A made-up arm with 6 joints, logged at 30 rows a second.
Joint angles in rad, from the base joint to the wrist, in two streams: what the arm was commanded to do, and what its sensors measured. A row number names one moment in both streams.
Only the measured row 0 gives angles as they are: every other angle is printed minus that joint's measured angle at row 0.
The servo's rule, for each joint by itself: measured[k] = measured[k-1] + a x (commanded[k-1-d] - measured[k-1]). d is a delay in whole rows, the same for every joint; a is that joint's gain. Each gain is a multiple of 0.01, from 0.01 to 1. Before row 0 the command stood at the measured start. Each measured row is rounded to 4 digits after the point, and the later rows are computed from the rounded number. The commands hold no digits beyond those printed.
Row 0, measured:
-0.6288, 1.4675, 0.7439, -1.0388, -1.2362, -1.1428
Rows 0 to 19, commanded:
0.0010, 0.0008, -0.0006, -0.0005, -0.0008, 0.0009
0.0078, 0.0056, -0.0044, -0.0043, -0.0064, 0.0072
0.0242, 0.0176, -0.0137, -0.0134, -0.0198, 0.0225
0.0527, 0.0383, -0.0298, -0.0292, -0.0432, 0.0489
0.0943, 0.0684, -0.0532, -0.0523, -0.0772, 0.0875
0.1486, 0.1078, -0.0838, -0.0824, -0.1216, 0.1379
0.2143, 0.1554, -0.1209, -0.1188, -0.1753, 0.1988
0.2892, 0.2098, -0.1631, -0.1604, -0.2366, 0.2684
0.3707, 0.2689, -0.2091, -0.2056, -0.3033, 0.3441
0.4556, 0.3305, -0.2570, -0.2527, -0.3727, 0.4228
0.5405, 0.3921, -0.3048, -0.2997, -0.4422, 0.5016
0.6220, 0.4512, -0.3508, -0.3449, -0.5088, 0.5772
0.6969, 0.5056, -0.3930, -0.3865, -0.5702, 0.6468
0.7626, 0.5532, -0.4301, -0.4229, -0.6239, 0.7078
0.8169, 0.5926, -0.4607, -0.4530, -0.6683, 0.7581
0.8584, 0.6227, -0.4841, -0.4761, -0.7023, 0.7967
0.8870, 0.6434, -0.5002, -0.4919, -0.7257, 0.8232
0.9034, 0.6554, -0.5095, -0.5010, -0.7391, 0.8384
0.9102, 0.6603, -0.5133, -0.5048, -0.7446, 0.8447
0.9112, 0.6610, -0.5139, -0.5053, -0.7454, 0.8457
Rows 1 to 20, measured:
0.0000, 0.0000, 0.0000, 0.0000, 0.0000, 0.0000
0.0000, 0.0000, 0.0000, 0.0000, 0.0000, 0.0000
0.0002, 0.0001, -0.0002, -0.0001, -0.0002, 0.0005
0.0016, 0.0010, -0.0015, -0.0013, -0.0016, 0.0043
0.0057, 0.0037, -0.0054, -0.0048, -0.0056, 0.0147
0.0142, 0.0092, -0.0132, -0.0119, -0.0139, 0.0342
0.0286, 0.0187, -0.0260, -0.0236, -0.0278, 0.0646
0.0502, 0.0330, -0.0445, -0.0407, -0.0484, 0.1064
0.0797, 0.0526, -0.0689, -0.0633, -0.0763, 0.1591
0.1174, 0.0778, -0.0990, -0.0915, -0.1116, 0.2214
0.1630, 0.1084, -0.1342, -0.1246, -0.1538, 0.2913
0.2157, 0.1439, -0.1735, -0.1617, -0.2020, 0.3663
0.2742, 0.1836, -0.2155, -0.2017, -0.2548, 0.4434
0.3368, 0.2264, -0.2588, -0.2432, -0.3107, 0.5197
0.4016, 0.2711, -0.3017, -0.2848, -0.3678, 0.5921
0.4666, 0.3162, -0.3428, -0.3248, -0.4241, 0.6580
0.5297, 0.3604, -0.3805, -0.3620, -0.4778, 0.7151
0.5889, 0.4024, -0.4137, -0.3951, -0.5272, 0.7616
0.6426, 0.4410, -0.4414, -0.4232, -0.5709, 0.7967
0.6895, 0.4753, -0.4632, -0.4458, -0.6079, 0.8205
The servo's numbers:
d 2
a 0.18 0.16 0.32 0.29 0.22 0.57

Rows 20 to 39, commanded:
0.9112, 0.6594, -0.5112, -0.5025, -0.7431, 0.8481
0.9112, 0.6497, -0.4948, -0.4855, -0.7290, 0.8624
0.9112, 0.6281, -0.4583, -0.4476, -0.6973, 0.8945
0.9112, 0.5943, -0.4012, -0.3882, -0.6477, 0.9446
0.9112, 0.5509, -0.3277, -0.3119, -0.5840, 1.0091
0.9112, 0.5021, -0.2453, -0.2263, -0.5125, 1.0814
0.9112, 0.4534, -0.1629, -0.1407, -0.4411, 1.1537
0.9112, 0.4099, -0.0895, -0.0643, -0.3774, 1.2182
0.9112, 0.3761, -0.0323, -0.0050, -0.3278, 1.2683
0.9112, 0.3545, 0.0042, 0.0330, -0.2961, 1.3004
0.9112, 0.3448, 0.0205, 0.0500, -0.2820, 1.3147
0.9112, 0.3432, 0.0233, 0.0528, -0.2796, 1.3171
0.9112, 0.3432, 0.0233, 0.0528, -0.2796, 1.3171
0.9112, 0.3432, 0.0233, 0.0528, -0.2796, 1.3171
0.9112, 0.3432, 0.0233, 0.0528, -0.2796, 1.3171
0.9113, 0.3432, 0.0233, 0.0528, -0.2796, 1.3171
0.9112, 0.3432, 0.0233, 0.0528, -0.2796, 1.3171
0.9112, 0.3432, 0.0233, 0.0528, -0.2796, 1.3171
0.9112, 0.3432, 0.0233, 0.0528, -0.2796, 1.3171
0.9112, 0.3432, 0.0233, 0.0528, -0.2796, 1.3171
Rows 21 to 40, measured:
0.7292, 0.5049, -0.4792, -0.4629, -0.6380, 0.8343
0.7620, 0.5299, -0.4903, -0.4752, -0.6616, 0.8408
0.7889, 0.5506, -0.4970, -0.4831, -0.6795, 0.8450
0.8109, 0.5665, -0.4963, -0.4838, -0.6904, 0.8549
0.8290, 0.5764, -0.4841, -0.4733, -0.6919, 0.8775
0.8438, 0.5793, -0.4576, -0.4486, -0.6822, 0.9157
0.8559, 0.5748, -0.4160, -0.4090, -0.6606, 0.9689
0.8659, 0.5632, -0.3614, -0.3560, -0.6280, 1.0330
0.8741, 0.5456, -0.2979, -0.2936, -0.5869, 1.1018
0.8808, 0.5239, -0.2312, -0.2271, -0.5408, 1.1681
0.8863, 0.5003, -0.1676, -0.1627, -0.4939, 1.2252
0.8908, 0.4770, -0.1126, -0.1059, -0.4504, 1.2681
0.8945, 0.4558, -0.0700, -0.0607, -0.4134, 1.2947
0.8975, 0.4378, -0.0401, -0.0278, -0.3840, 1.3075
0.9000, 0.4227, -0.0198, -0.0044, -0.3610, 1.3130
0.9020, 0.4100, -0.0060, 0.0122, -0.3431, 1.3153
0.9037, 0.3993, 0.0034, 0.0240, -0.3291, 1.3163
0.9051, 0.3903, 0.0098, 0.0324, -0.3182, 1.3168
0.9062, 0.3828, 0.0141, 0.0383, -0.3097, 1.3170
0.9071, 0.3765, 0.0170, 0.0425, -0.3031, 1.3171

